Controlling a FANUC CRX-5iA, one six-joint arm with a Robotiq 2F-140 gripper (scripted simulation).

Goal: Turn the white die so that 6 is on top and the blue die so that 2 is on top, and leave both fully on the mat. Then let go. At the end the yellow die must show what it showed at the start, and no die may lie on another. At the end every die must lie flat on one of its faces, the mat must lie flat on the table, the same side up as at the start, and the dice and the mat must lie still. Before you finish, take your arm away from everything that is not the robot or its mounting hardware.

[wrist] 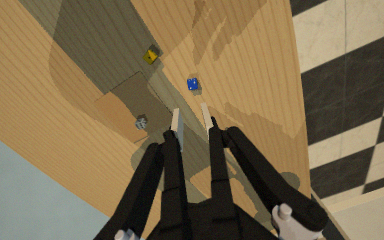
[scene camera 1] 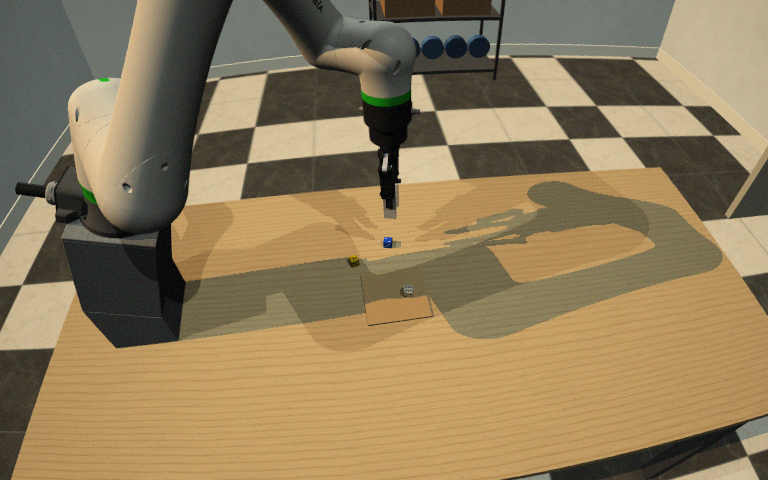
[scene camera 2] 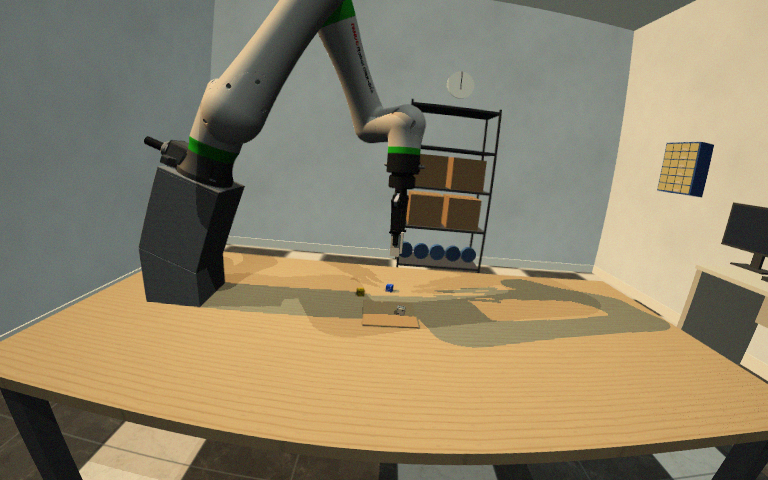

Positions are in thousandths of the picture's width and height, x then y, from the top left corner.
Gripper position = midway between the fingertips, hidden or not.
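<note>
You can see the gripper (scene camera 1: 510, 441), and there's the gripper (scene camera 2: 516, 530) again, plus the gripper (wrist: 499, 473). There's also a mat (scene camera 2: 489, 653), and the wrist view shows the mat (wrist: 348, 415) too.
</note>
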